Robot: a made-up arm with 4 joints. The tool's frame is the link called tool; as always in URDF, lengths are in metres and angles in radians.
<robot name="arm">
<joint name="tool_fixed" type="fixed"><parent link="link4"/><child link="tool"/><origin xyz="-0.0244 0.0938 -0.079" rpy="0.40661 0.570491 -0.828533"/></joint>
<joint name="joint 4" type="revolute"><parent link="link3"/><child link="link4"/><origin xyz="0.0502 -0.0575 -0.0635"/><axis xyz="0.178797 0.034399 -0.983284"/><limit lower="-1.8" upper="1.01"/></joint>
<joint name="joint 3" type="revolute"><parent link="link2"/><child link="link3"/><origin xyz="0.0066 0.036 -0.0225"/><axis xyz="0.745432 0.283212 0.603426"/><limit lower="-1.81" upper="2.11"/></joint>
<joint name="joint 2" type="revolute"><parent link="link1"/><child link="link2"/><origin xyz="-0.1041 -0.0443 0.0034"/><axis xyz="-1 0 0"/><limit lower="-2.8" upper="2.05"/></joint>
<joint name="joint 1" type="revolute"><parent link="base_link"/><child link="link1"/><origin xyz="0.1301 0.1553 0.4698"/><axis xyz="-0.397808 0.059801 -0.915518"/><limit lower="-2.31" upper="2.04"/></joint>
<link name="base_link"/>
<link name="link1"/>
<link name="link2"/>
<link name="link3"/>
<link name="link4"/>
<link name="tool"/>
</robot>
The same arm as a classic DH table. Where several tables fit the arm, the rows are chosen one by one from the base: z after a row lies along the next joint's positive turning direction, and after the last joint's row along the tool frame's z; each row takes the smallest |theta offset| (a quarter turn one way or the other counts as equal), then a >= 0, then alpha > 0; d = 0 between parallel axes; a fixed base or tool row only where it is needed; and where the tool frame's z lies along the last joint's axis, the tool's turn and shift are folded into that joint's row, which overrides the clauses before.
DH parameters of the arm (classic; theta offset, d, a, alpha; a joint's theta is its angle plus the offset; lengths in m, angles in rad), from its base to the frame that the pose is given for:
base (fixed): 1.4216 0.2295 0.1729 -2.7276
joint 1: -0.1627 -0.2693 -0.0440 1.1617
joint 2: 0.5040 0.0946 0.0421 2.4120
joint 3: 0.5268 0.0101 -0.0692 2.0379
joint 4: -1.5201 0.0337 0.0104 2.4560
tool (fixed): 1.8337 -0.1553 0.0000 0.0000
Joint limits (rad, base to tool): -2.3100..2.0400 -2.8000..2.0500 -1.8100..2.1100 -1.8000..1.0100

